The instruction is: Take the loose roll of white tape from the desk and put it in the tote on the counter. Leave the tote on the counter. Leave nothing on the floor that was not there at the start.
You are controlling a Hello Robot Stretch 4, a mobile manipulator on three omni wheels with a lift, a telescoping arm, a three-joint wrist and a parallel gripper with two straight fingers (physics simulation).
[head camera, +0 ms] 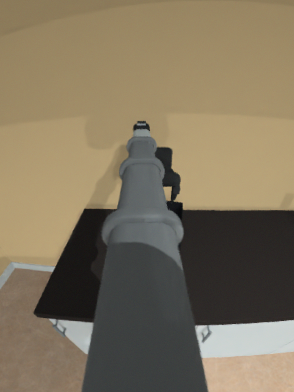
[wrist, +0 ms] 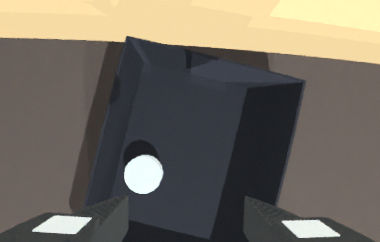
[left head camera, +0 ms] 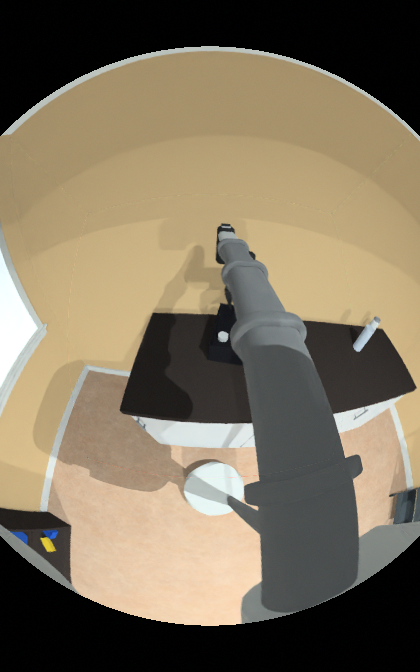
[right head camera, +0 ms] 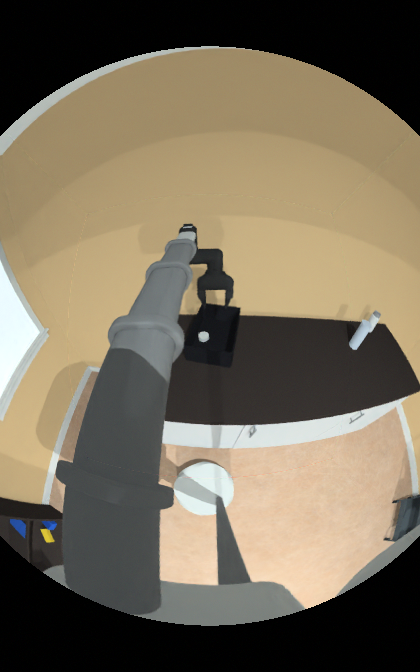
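The white roll of tape shows inside the walls of the black tote, toward the left side in the wrist view, with its shadow beside it. Whether it rests on the tote's floor is hard to tell. The tote stands on the dark counter, near the wall. My gripper is open, its fingers wide apart and empty, above the tote's wall-side end. The arm hides part of the tote in the head and left head views.
A white bottle-like object is at the counter's right end. A round white top is in front of the counter. Blue and yellow items are at lower left. The beige wall rises behind the counter.
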